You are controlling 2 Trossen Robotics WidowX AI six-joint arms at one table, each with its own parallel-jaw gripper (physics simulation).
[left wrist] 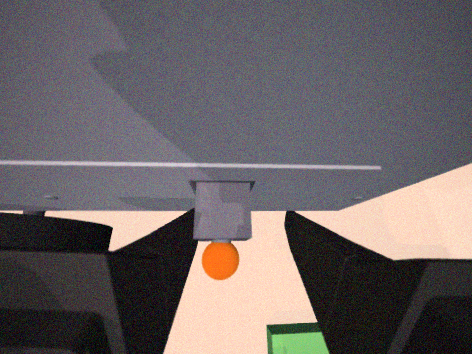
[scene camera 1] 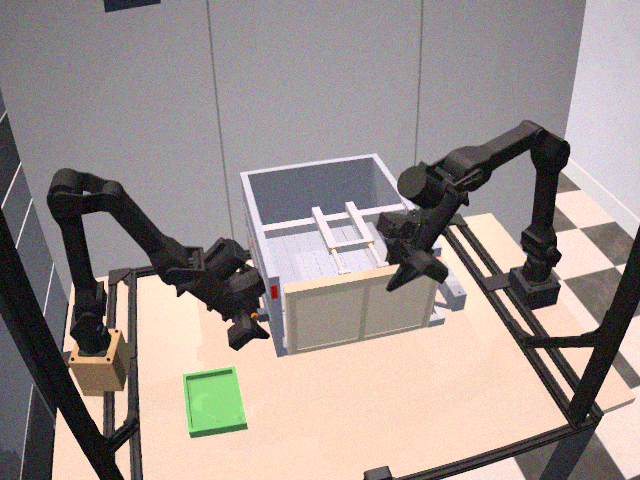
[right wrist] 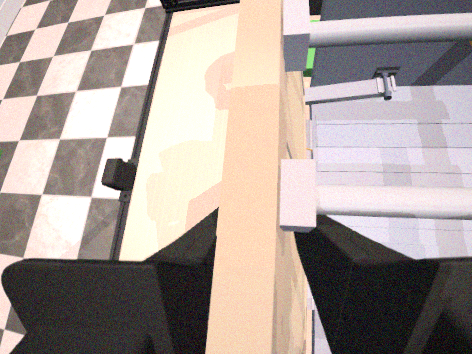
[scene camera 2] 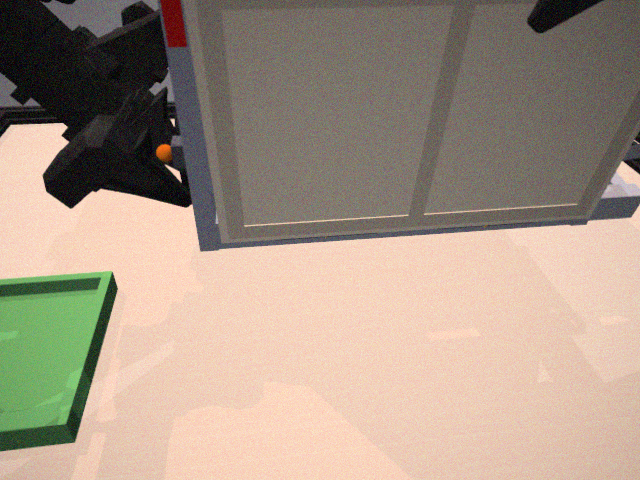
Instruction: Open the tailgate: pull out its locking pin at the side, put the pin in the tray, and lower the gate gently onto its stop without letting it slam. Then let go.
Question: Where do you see a grey truck bed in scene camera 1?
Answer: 295,215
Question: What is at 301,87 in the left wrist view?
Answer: A grey truck bed.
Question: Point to a beige tailgate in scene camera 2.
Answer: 315,125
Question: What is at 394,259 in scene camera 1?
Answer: My right gripper.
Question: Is my left gripper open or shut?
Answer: Part open.
